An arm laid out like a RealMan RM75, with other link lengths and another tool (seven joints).
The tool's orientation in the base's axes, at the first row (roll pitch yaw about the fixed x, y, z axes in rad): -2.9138, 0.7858, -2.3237
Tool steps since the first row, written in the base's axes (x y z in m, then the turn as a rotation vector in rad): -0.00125, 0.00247, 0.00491, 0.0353, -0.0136, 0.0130; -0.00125, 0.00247, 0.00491, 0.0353, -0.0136, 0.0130; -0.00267, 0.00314, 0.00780, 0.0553, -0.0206, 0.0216; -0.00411, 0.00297, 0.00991, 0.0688, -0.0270, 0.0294; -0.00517, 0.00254, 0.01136, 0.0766, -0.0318, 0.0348; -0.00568, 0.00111, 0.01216, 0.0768, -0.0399, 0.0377; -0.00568, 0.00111, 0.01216, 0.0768, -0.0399, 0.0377; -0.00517, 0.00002, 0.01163, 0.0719, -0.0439, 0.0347
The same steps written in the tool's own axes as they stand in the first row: -0.00414, 0.00190, -0.00332, -0.0192, -0.0340, 0.0088; -0.00414, 0.00190, -0.00332, -0.0192, -0.0340, 0.0088; -0.00585, 0.00282, -0.00597, -0.0314, -0.0528, 0.0131; -0.00656, 0.00322, -0.00840, -0.0401, -0.0672, 0.0141; -0.00685, 0.00329, -0.01023, -0.0452, -0.0765, 0.0137; -0.00643, 0.00235, -0.01160, -0.0432, -0.0835, 0.0090; -0.00643, 0.00235, -0.01160, -0.0432, -0.0835, 0.0090; -0.00574, 0.00127, -0.01129, -0.0367, -0.0832, 0.0065
